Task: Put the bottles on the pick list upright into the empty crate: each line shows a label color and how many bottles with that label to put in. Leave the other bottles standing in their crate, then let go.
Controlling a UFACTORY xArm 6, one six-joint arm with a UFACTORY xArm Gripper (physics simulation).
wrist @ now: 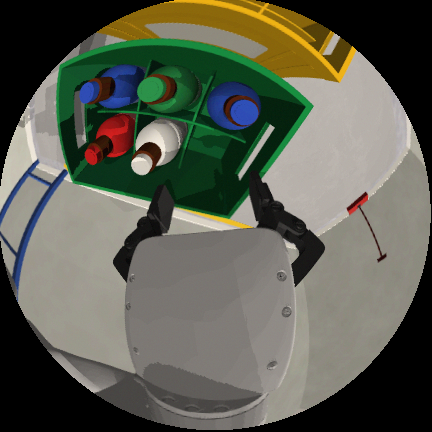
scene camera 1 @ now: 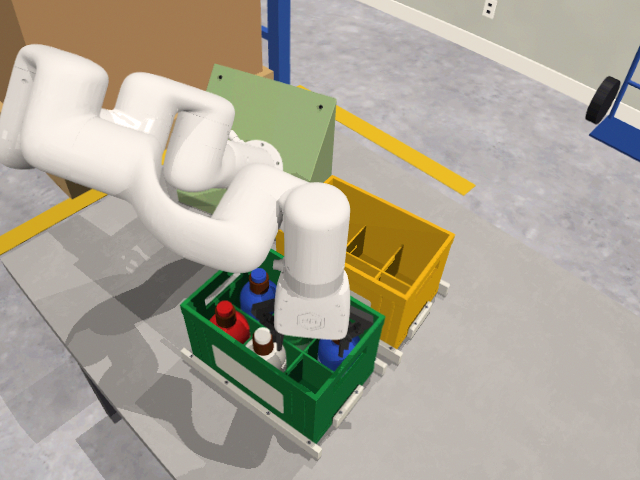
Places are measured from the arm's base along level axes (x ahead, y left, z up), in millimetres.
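Where they show: gripper, fingertip midpoint: [wrist: 207, 186] [scene camera 1: 310, 346].
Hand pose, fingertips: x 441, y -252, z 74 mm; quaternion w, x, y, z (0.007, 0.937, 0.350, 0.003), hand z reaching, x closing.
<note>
Each offset is from my fingertips to the top centre of the thing.
The green crate @[dx -86, dy +18, dz -14 mm] [scene camera 1: 342, 396] [wrist: 192, 46] holds five upright bottles: a blue bottle @[dx -178, dy +45, dz -26 mm] [scene camera 1: 254, 298] [wrist: 124, 85], a red bottle @[dx -160, dy -42, dz -26 mm] [scene camera 1: 235, 329] [wrist: 119, 136], a white bottle @[dx -79, dy -29, dz -26 mm] [scene camera 1: 268, 356] [wrist: 161, 136], a green bottle @[dx -95, dy +60, dz -26 mm] [wrist: 179, 90] and another blue bottle @[dx -7, dy +78, dz -26 mm] [scene camera 1: 330, 355] [wrist: 232, 100]. My gripper [scene camera 1: 311, 347] [wrist: 207, 186] is open, low over the green crate, nothing between its fingers. In the scene view one finger is beside the white bottle, the other in front of the right blue bottle; the gripper mostly hides the green bottle. The yellow crate [scene camera 1: 421, 227] [wrist: 280, 56] shows empty compartments. The pick list does not show.
Light rails @[dx -68, dy -80, dz -159 mm] [scene camera 1: 258, 405] lie along the green crate's base. The two crates stand close together. A green angled block [scene camera 1: 279, 118] stands behind the arm, near a large brown box [scene camera 1: 139, 36]. A blue hand truck [scene camera 1: 617, 135] stands at the far right.
</note>
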